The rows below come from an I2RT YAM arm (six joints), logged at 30 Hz.
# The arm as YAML. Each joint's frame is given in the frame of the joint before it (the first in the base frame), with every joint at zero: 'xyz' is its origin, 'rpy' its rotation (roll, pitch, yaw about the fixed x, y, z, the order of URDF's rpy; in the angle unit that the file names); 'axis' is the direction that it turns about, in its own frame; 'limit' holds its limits. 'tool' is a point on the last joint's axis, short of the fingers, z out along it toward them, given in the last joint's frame.
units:
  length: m
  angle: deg
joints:
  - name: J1
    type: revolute
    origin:
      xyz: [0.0, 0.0, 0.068]
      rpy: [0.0, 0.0, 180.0]
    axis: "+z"
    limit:
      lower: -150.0
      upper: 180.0
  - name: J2
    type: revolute
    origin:
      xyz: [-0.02, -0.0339, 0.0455]
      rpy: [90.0, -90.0, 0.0]
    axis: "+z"
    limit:
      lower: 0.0
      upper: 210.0
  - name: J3
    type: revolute
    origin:
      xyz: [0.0, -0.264, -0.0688]
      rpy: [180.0, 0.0, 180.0]
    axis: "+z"
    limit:
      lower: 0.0
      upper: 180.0
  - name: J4
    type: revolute
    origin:
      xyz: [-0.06, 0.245, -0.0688]
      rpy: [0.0, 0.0, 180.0]
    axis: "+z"
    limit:
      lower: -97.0
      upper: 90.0
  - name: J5
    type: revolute
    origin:
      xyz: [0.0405, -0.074, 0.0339]
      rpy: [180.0, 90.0, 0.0]
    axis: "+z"
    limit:
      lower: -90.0
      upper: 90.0
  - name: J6
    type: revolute
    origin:
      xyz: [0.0, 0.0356, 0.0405]
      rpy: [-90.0, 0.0, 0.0]
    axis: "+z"
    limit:
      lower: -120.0
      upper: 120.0
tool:
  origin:
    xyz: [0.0, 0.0, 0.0]
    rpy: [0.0, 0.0, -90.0]
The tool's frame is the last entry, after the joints.
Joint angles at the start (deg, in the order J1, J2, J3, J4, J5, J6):
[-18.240 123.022 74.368 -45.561 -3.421 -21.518]
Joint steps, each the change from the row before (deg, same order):
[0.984 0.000 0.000 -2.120 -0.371 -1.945]
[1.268 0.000 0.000 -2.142 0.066 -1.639]
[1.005 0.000 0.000 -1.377 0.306 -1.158]
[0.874 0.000 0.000 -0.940 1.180 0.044]
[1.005 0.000 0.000 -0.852 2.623 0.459]
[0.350 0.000 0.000 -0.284 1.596 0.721]
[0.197 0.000 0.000 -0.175 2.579 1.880]
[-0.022 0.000 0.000 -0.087 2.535 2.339]
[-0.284 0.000 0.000 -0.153 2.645 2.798]
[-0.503 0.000 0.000 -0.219 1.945 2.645]
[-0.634 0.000 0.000 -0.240 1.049 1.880]
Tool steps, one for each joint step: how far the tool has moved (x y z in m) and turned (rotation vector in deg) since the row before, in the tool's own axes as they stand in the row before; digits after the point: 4 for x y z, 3 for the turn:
[0.0015 0.0075 0.0003 -1.092 1.905 -2.789]
[0.0008 0.0088 0.0005 -0.704 2.118 -2.753]
[-0.0001 0.0066 0.0004 -0.202 1.496 -2.062]
[-0.0004 0.0049 0.0003 0.765 1.471 -0.768]
[-0.0005 0.0048 0.0002 2.153 2.015 -0.513]
[0.0000 0.0013 0.0000 1.388 0.965 0.373]
[0.0005 -0.0002 -0.0001 2.325 1.219 1.677]
[0.0008 -0.0015 0.0000 2.313 1.030 2.351]
[0.0015 -0.0030 0.0002 2.374 1.040 3.050]
[0.0018 -0.0039 0.0005 1.671 0.821 3.087]
[0.0017 -0.0041 0.0008 0.790 0.581 2.434]

